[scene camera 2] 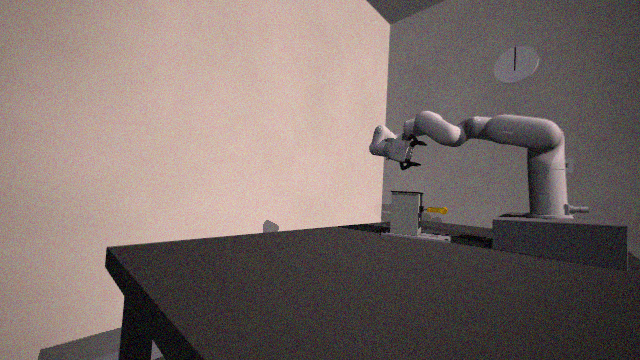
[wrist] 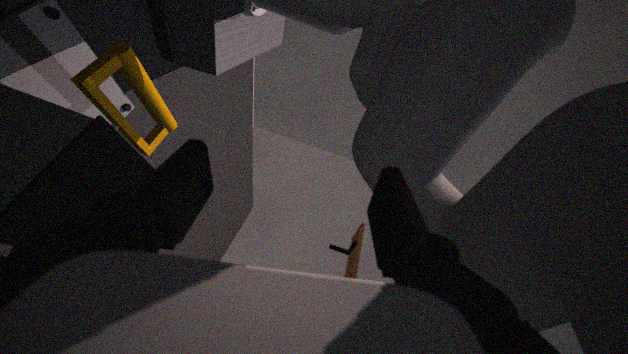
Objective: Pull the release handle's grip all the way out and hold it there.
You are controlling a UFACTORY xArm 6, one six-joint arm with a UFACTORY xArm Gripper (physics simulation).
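The release handle's yellow grip (scene camera 2: 437,210) (wrist: 150,90) is a rectangular loop. It sticks out from the right side of an upright pale box (scene camera 2: 406,214) in the scene view, on a short dark stem. The box stands on a flat light base plate (scene camera 2: 435,238). In the wrist view the grip is at the upper left, beyond the left finger and outside the gap between the fingers. My gripper (scene camera 2: 422,154) (wrist: 293,177) is open and empty, above the box and grip, apart from both. How far out the grip stands is hard to tell.
The box stands near the far edge of the dark table (scene camera 2: 300,280). The arm's grey pedestal block (scene camera 2: 550,242) is to the right of it. The white arm (scene camera 2: 522,130) reaches over from there. A brown piece (wrist: 355,255) with a black hook-like part shows low in the wrist view.
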